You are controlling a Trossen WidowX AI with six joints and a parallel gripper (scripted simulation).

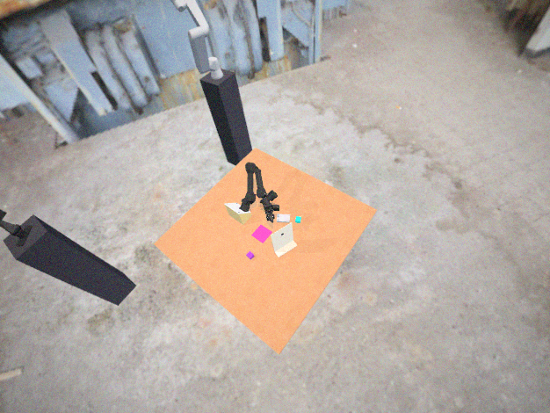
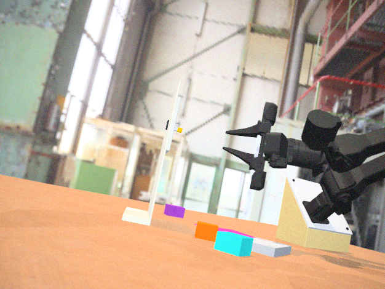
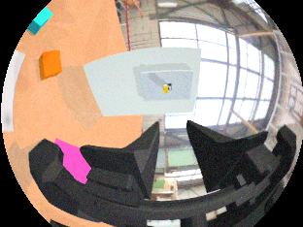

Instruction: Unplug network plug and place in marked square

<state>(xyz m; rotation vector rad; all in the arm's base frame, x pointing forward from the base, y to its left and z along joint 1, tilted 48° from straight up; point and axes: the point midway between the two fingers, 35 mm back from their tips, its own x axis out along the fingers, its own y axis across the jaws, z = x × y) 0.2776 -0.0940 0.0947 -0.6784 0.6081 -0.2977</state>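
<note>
The network plug is 10 cm ahead of my gripper tip and 4 cm to the right of it. The rest, counted from my gripper tip: magenta marked square 9 cm behind, 5 cm to the right, 20 cm below; then orange block 6 cm ahead, 10 cm to the left, 19 cm below; then upright panel 12 cm ahead, 5 cm to the right, 7 cm below.
</note>
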